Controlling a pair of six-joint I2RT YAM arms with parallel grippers.
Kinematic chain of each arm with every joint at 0, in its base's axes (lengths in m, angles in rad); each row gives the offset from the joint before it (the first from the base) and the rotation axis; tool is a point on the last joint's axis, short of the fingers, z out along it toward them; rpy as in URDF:
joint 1: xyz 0 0 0.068 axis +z
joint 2: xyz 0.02 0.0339 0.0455 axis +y
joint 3: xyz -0.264 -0.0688 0 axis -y
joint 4: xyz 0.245 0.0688 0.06 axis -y
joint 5: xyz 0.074 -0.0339 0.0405 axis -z
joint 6: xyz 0.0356 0 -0.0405 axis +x
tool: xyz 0 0 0 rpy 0 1.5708 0
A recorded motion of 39 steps. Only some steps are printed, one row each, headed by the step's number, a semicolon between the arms.
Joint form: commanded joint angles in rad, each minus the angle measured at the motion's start. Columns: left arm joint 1, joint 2, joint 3, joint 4, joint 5, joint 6; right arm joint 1, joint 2, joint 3, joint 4, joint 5, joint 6.
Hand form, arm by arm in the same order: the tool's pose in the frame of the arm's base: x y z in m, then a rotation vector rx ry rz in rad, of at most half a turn. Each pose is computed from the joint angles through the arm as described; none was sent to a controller.
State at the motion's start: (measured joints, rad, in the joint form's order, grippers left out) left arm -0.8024 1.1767 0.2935 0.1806 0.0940 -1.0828; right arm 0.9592 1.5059 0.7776 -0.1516 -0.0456 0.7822
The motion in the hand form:
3: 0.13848 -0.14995 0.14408 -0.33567 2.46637 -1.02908; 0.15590 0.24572 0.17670 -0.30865 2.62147 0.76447
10: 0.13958 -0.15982 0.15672 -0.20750 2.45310 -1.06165; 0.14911 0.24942 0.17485 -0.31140 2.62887 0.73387
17: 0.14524 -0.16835 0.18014 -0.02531 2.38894 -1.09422; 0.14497 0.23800 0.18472 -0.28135 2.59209 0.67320
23: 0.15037 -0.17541 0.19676 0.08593 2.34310 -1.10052; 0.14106 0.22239 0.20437 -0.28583 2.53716 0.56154
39: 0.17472 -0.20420 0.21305 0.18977 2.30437 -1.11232; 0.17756 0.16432 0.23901 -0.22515 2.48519 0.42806
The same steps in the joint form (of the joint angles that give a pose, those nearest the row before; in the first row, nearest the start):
3: -0.0113 -0.0392 0.0128 -0.0245 -0.0284 -0.0330; 0.0411 -0.0214 -0.0061 -0.0227 0.0040 -0.0015
10: -0.0352 -0.0407 0.0589 -0.0418 -0.0025 0.0308; 0.0716 -0.0160 -0.0042 -0.0362 0.0359 0.0161
17: -0.0352 -0.0594 0.1305 -0.0713 0.0396 0.1521; 0.0718 -0.0841 -0.0211 -0.0833 0.1029 0.0126
23: -0.0359 -0.0555 0.1914 -0.0955 0.0612 0.2309; 0.0667 -0.1779 -0.0102 -0.1939 0.1964 -0.0329
39: -0.0360 0.0940 0.3382 -0.0674 0.0929 0.3009; -0.1956 -0.3124 0.0350 -0.3508 0.1607 -0.2406

